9 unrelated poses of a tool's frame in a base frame.
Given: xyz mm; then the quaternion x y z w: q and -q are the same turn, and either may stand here.
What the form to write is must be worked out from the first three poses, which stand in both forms.
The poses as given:
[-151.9, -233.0, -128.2, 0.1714, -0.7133, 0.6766, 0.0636]
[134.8, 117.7, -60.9, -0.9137, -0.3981, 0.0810, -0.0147]
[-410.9, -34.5, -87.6, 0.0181, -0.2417, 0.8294, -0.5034]
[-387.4, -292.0, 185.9, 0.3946, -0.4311, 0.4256, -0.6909]
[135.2, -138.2, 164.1, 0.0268, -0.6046, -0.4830, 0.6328]
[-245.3, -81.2, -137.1, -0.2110, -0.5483, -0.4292, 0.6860]
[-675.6, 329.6, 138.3, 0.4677, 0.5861, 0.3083, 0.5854]
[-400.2, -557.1, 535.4, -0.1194, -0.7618, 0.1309, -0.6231]
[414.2, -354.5, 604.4, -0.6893, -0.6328, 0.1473, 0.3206]
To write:
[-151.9, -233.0, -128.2, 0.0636, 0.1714, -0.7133, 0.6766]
[134.8, 117.7, -60.9, 0.0147, 0.9137, 0.3981, -0.0810]
[-410.9, -34.5, -87.6, 0.5034, -0.0181, 0.2417, -0.8294]
[-387.4, -292.0, 185.9, 0.6909, -0.3946, 0.4311, -0.4256]
[135.2, -138.2, 164.1, 0.6328, 0.0268, -0.6046, -0.4830]
[-245.3, -81.2, -137.1, 0.6860, -0.2110, -0.5483, -0.4292]
[-675.6, 329.6, 138.3, 0.5854, 0.4677, 0.5861, 0.3083]
[-400.2, -557.1, 535.4, 0.6231, 0.1194, 0.7618, -0.1309]
[414.2, -354.5, 604.4, 0.3206, -0.6893, -0.6328, 0.1473]

